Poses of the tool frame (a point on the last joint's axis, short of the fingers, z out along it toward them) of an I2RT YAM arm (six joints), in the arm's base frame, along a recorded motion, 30 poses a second.
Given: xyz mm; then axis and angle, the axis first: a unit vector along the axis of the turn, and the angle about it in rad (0 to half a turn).
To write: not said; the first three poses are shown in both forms.
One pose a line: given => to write
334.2, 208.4, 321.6, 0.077, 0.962, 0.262, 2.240 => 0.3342, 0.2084, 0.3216, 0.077, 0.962, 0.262, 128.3
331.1, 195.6, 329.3, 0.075, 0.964, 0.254, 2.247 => 0.3311, 0.1956, 0.3293, 0.075, 0.964, 0.254, 128.7
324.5, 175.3, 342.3, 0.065, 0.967, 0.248, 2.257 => 0.3245, 0.1753, 0.3423, 0.065, 0.967, 0.248, 129.3
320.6, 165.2, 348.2, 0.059, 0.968, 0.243, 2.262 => 0.3206, 0.1652, 0.3482, 0.059, 0.968, 0.243, 129.6
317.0, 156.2, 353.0, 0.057, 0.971, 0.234, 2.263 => 0.3170, 0.1562, 0.3530, 0.057, 0.971, 0.234, 129.7
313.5, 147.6, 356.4, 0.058, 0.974, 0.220, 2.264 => 0.3135, 0.1476, 0.3564, 0.058, 0.974, 0.220, 129.7
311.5, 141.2, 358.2, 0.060, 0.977, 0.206, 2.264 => 0.3115, 0.1412, 0.3582, 0.060, 0.977, 0.206, 129.7
